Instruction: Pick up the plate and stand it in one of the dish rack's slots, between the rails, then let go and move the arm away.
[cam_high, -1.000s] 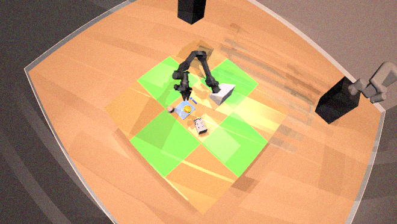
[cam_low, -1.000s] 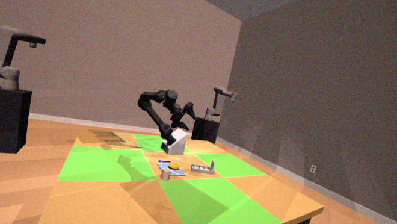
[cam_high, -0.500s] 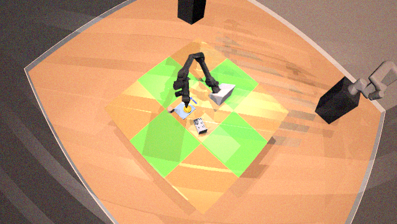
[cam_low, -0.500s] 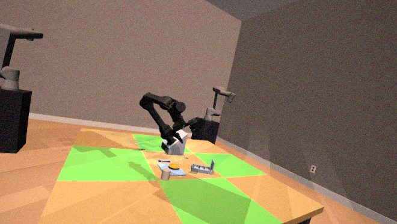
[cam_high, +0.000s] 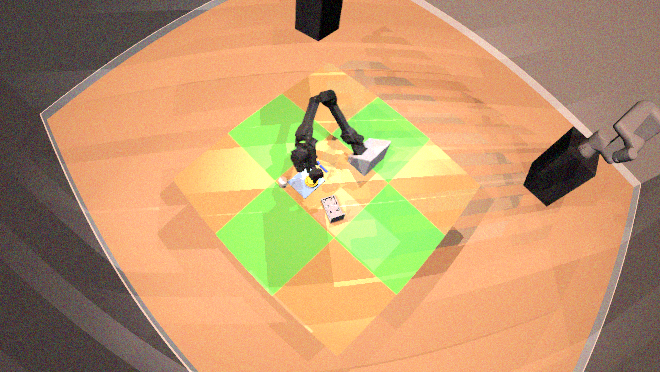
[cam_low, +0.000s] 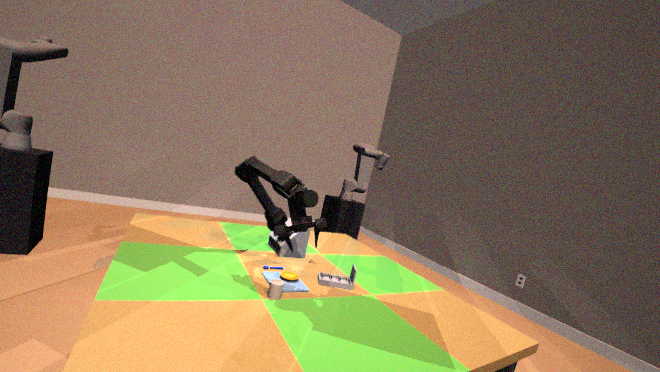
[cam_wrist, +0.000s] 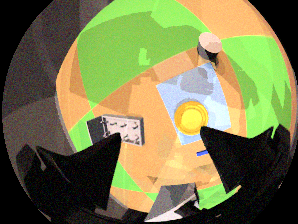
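My gripper tip is now 30 mm past the yellow plate, 20 mm to the left of it and 110 mm above it. From my gripper tip the other things lie so: pale cup 80 mm ahead, 120 mm to the right, 100 mm below; then light blue mat 20 mm behind, 40 mm to the right, 120 mm below; then dish rack 10 mm ahead, 160 mm to the left, 100 mm below.
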